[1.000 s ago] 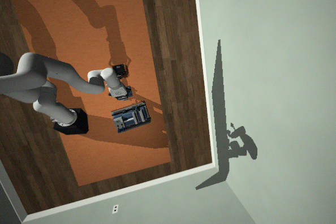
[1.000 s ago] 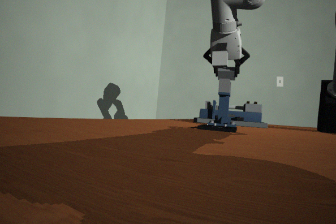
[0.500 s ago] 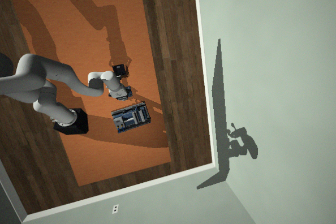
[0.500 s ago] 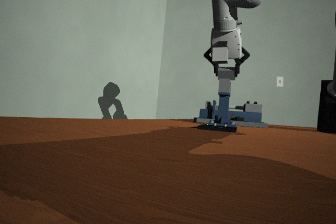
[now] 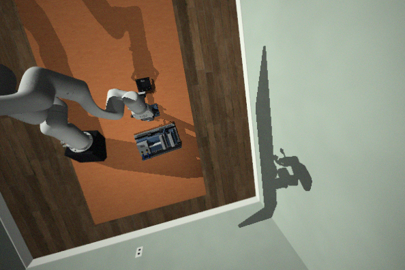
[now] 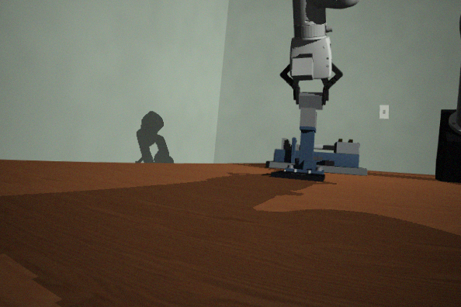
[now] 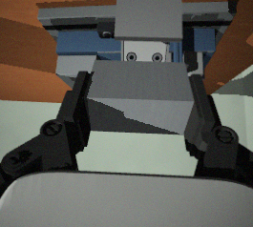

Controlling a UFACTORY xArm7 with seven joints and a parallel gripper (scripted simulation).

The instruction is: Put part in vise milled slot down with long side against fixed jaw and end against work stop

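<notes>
The grey part is 1 cm to the right of my hand and 1 cm below it. Also, from my hand: blue upright 1 cm to the right, 14 cm below; then grey jaw 4 cm ahead, 23 cm to the right, 12 cm below; then work stop 7 cm ahead, 18 cm to the right, 10 cm below.
</notes>
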